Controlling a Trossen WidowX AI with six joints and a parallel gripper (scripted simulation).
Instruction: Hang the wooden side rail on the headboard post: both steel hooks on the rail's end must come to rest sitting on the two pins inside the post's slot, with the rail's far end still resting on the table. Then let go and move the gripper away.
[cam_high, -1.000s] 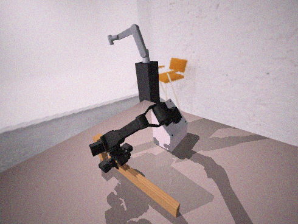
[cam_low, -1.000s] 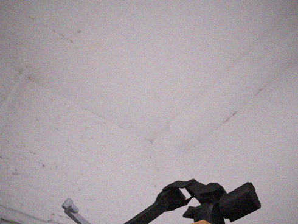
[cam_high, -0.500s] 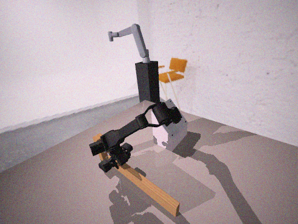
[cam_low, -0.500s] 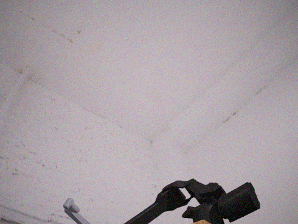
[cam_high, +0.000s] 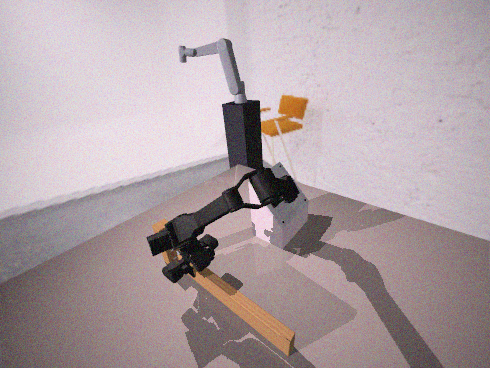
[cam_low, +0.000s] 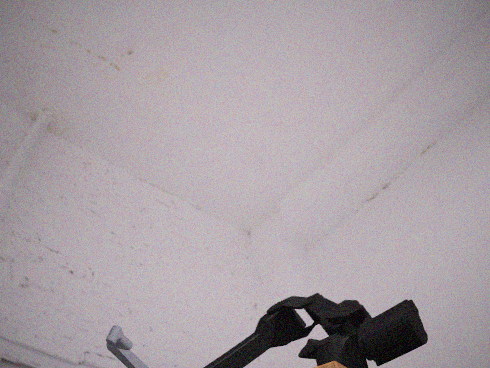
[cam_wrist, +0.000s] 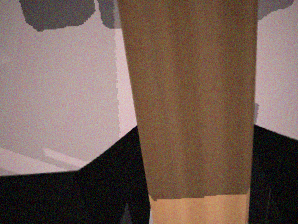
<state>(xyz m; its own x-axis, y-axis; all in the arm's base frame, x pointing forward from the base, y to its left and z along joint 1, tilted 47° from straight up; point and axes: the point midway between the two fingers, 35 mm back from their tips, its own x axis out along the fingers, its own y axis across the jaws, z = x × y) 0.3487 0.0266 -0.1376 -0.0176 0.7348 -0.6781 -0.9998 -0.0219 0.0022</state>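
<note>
Now: gripper tip 15 cm to the left of the headboard post and 4 cm below it.
</note>
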